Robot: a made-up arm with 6 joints.
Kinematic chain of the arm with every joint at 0, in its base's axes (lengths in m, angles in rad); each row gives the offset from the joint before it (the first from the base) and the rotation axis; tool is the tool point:
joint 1: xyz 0 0 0.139 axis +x
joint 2: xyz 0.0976 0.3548 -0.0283 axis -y
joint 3: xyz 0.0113 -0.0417 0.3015 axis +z
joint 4: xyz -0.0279 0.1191 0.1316 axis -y
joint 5: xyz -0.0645 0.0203 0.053 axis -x
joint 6: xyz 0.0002 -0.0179 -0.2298 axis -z
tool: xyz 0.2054 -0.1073 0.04
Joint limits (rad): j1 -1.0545..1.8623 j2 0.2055..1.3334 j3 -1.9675..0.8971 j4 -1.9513..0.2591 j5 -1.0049..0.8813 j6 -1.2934..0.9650
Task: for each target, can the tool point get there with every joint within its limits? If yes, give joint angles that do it. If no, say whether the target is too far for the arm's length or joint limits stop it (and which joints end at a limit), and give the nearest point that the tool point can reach.
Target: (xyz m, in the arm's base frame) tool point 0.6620 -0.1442 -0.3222
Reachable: no: joint limits stop it (at a limit: joint 1, joint 2, joint 3, joint 5, joint 6) | nearest point 0.3459 -0.4138 0.1120 | short by 0.601 m
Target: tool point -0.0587 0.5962 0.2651
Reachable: yes | joints -0.4899 1.0101 -0.5411 0.0655 -0.7857 -0.5141
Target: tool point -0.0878 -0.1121 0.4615
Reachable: yes | joints 0.9406 0.5104 -1.0393 -0.4043 0.6433 0.0282
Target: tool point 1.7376 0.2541 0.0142
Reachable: no: too far | nearest point 0.4161 0.4591 0.0608 | short by 1.338 m
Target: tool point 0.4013 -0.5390 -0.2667
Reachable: no: joint limits stop it (at a limit: joint 1, joint 2, joint 3, joint 5, joint 6) | nearest point 0.3215 -0.5122 0.0761 | short by 0.353 m
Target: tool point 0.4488 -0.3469 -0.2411
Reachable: no: joint limits stop it (at a limit: joint 1, joint 2, joint 3, joint 5, joint 6) | nearest point 0.3307 -0.4523 0.0859 | short by 0.363 m
